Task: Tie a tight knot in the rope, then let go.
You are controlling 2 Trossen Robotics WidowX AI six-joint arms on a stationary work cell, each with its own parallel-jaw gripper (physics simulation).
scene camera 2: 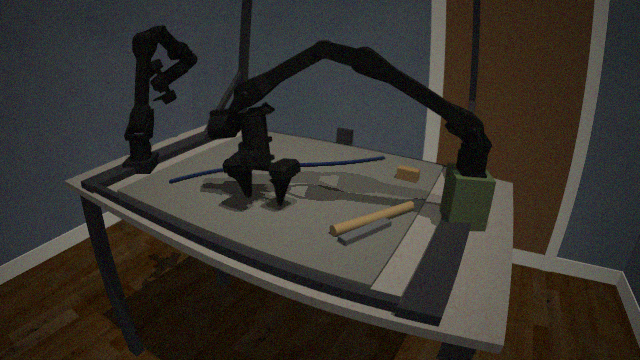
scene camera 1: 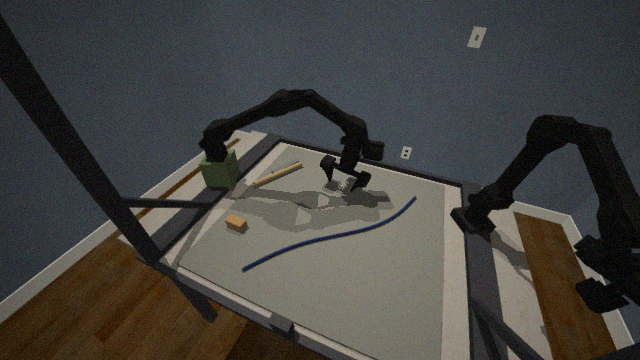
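The blue rope lies unknotted on the mat in a gentle S-curve, with both ends apart. In scene camera 2 part of it is hidden behind the left gripper. My left gripper is open and empty, fingers pointing down, low over the mat. It is beyond the rope in scene camera 1 and on the near side of it in scene camera 2. My right gripper is open and off the table at the right edge of scene camera 1; in scene camera 2 it is held high at the left, small and dark.
A tan wooden rod lies beside a thin grey bar near the left arm's green base block. A small orange block lies on the mat. Dark frame rails border the mat.
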